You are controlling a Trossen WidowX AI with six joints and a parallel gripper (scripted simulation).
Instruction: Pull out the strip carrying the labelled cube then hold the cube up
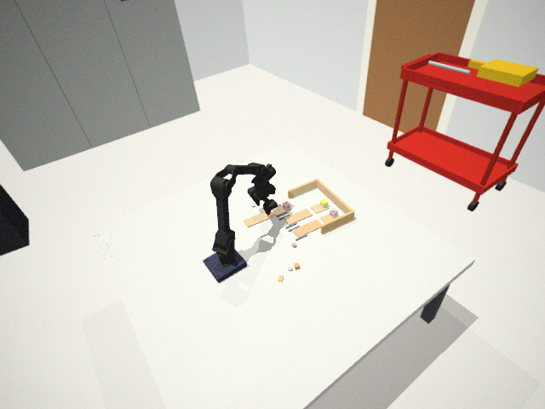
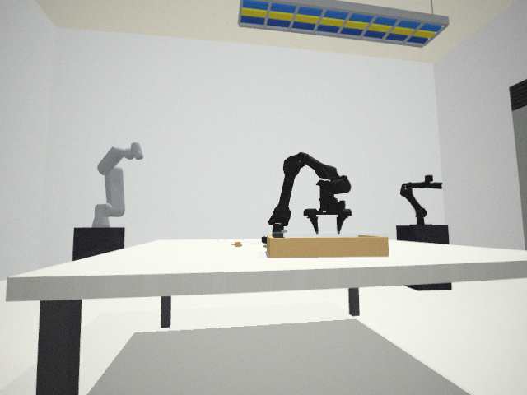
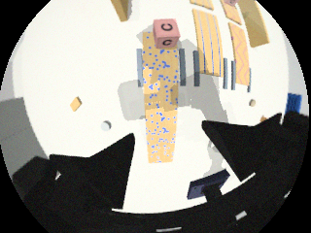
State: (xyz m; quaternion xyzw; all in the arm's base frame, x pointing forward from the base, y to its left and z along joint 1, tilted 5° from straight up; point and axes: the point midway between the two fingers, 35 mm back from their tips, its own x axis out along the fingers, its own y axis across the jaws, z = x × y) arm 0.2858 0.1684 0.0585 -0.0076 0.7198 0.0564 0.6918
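My gripper tip is 5 cm above the strip and 2 cm short of it.
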